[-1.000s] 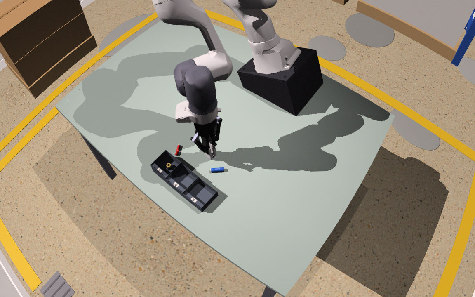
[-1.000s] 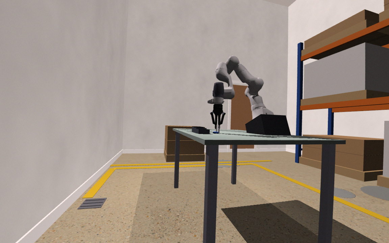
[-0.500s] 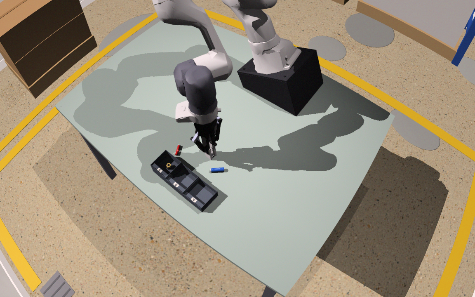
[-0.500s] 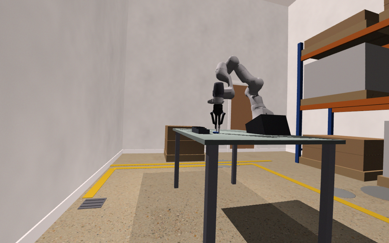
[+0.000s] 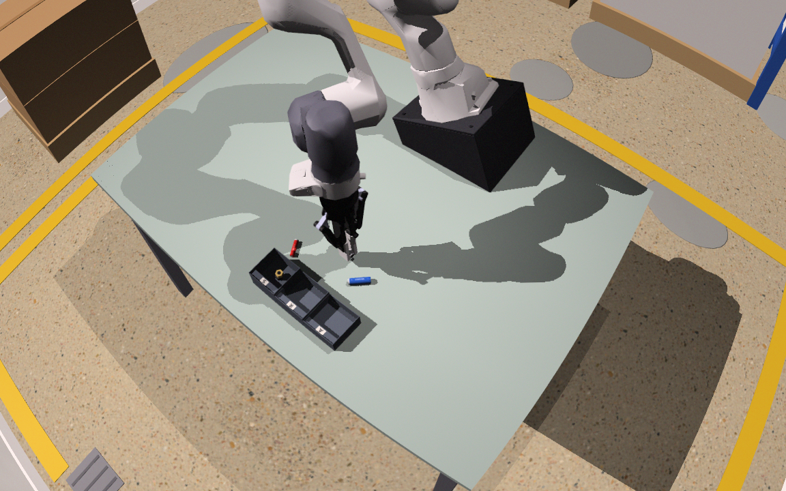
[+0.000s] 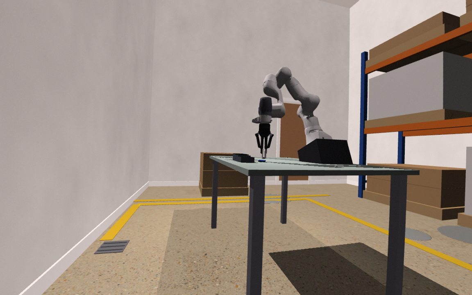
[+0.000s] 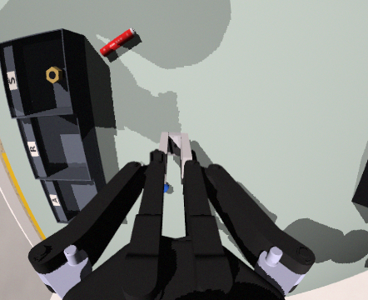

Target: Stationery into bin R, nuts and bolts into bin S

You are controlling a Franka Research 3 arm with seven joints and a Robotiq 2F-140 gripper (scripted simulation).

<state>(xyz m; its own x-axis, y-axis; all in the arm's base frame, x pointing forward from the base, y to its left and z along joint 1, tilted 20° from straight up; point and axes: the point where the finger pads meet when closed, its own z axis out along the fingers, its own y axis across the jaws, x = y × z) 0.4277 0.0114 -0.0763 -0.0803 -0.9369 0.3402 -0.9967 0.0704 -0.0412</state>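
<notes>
My hand is 6 cm to the right of the blue cylinder, 5 cm above it and 3 cm short of it. Also, from my hand: red cylinder 12 cm to the right, 6 cm ahead, 5 cm below; small white block 3 cm below; brass nut 13 cm ahead, 9 cm to the right, 3 cm below.
</notes>
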